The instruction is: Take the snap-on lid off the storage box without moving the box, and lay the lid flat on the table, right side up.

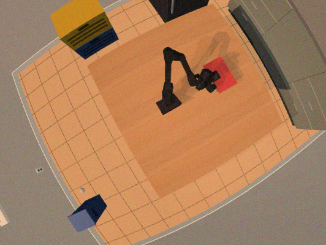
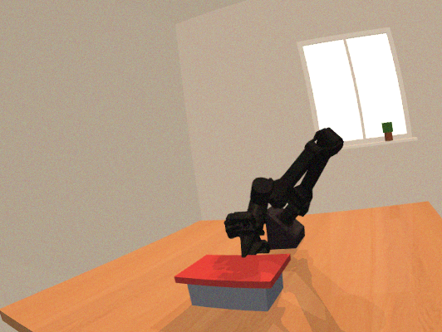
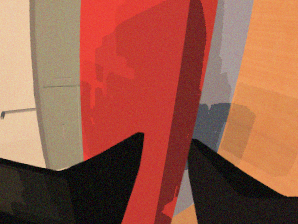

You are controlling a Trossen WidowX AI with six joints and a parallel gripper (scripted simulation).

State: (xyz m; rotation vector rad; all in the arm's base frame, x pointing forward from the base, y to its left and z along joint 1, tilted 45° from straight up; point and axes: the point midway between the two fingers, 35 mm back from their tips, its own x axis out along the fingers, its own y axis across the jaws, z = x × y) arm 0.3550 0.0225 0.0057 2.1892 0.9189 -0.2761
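The red lid lies 7 cm ahead of my gripper tip and 1 cm to the left of it. Round my gripper tip: grey-blue storage box (7 cm ahead, 1 cm to the left, 4 cm below).
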